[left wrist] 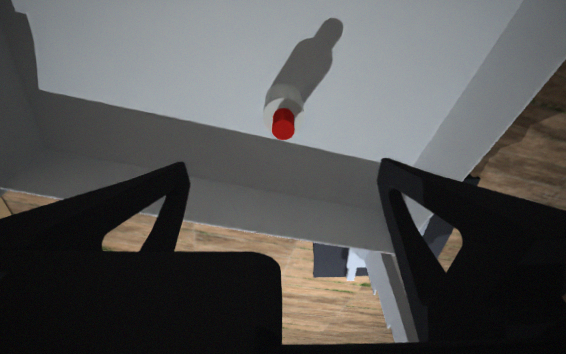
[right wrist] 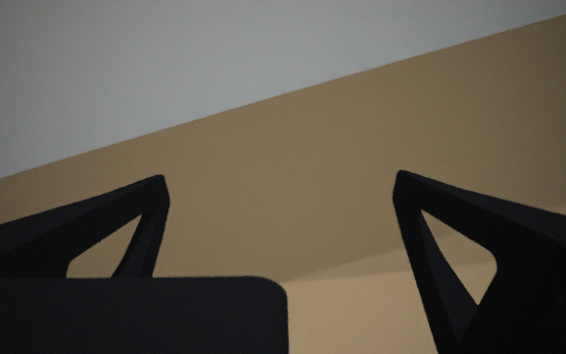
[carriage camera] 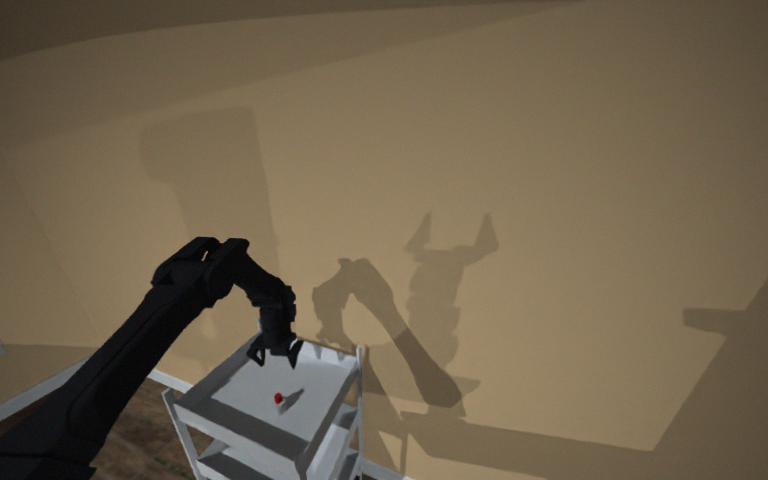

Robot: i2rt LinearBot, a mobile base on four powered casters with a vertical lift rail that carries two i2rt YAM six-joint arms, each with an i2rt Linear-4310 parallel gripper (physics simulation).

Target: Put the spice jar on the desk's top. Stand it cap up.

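Frame: origin at the left arm's base, x ahead, y right, z down, level; millimetres.
Seen in the pictures: left gripper, fingertip midpoint: (left wrist: 282,171) (carriage camera: 278,366); right gripper, fingertip midpoint: (right wrist: 281,185).
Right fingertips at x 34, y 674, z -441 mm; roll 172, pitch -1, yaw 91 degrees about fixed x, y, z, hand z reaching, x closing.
A point is followed by its place in that frame.
The spice jar (carriage camera: 279,400) {x 423, y 13, z 308 mm} (left wrist: 283,118) {x 438, y 7, z 300 mm}, pale with a red cap, stands cap up on the top tray of a white cart (carriage camera: 237,433) {x 358, y -85, z 356 mm} (left wrist: 300,197) {x 297, y 21, z 355 mm}. In the left wrist view it is near the tray's wall, beyond the fingertips and between their lines. My left gripper (carriage camera: 271,362) {x 456, y 8, z 209 mm} (left wrist: 282,171) {x 456, y 8, z 209 mm} is open and empty, above the tray and apart from the jar. My right gripper (right wrist: 281,185) {x 34, y 674, z -441 mm} is open and empty, facing the wall and ceiling. The desk does not show in a form I can make out.
The cart's top tray has raised walls on its sides, and lower shelves show under it in the carriage view. A tan wall (carriage camera: 566,169) {x 470, y 703, z -379 mm} (right wrist: 300,150) {x 456, y 749, z -1051 mm} stands behind the cart, with shadows of the arms on it. Wood floor (carriage camera: 135,435) {x 710, y -957, z 1019 mm} (left wrist: 330,305) {x -1484, y 249, z 1018 mm} shows beside the cart.
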